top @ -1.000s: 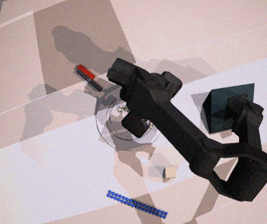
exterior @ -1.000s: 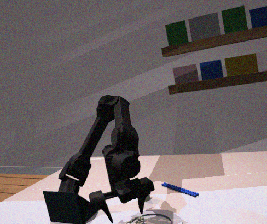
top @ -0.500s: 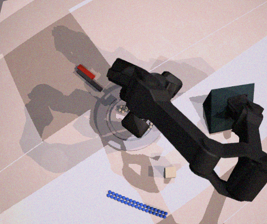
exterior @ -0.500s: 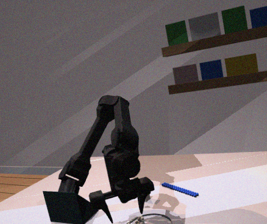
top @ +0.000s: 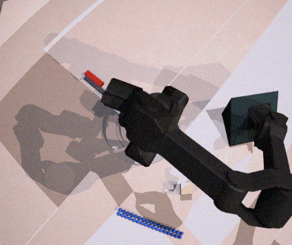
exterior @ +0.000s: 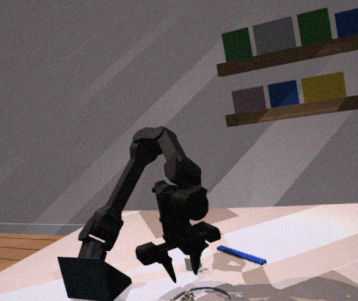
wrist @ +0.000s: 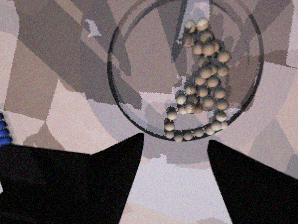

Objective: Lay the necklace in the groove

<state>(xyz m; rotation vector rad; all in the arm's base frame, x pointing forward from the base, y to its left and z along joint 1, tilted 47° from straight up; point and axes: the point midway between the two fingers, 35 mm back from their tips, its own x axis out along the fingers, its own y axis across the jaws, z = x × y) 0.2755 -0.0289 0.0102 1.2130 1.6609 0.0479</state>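
Now: gripper tip 40 mm to the left of the round bead board, 40 mm short of it and 40 mm above it. The rest, counted from my gripper tip: small beige cube: 150 mm to the left, 40 mm behind, 30 mm below; grey block: 200 mm to the right, 140 mm ahead, 50 mm below.
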